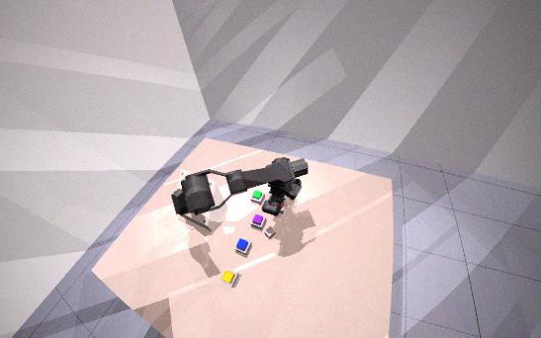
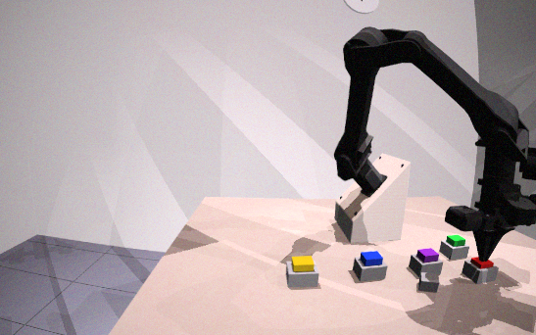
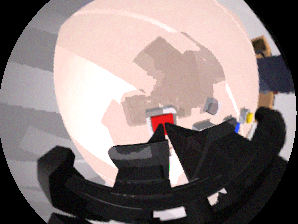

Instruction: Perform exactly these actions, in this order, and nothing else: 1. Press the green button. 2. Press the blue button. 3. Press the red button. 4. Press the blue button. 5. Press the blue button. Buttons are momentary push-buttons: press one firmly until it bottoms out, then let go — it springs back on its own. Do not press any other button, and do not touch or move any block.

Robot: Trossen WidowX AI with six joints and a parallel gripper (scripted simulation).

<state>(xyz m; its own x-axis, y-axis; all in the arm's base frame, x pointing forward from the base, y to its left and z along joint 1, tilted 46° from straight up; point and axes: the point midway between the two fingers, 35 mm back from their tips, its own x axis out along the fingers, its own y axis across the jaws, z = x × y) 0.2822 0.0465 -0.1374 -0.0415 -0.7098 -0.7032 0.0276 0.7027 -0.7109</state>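
Right now my gripper tip is 1 cm above the red button. Round my gripper tip: green button (11 cm behind, 1 cm to the left); then small grey block (12 cm to the right, 2 cm below); then purple button (6 cm behind, 9 cm to the right).
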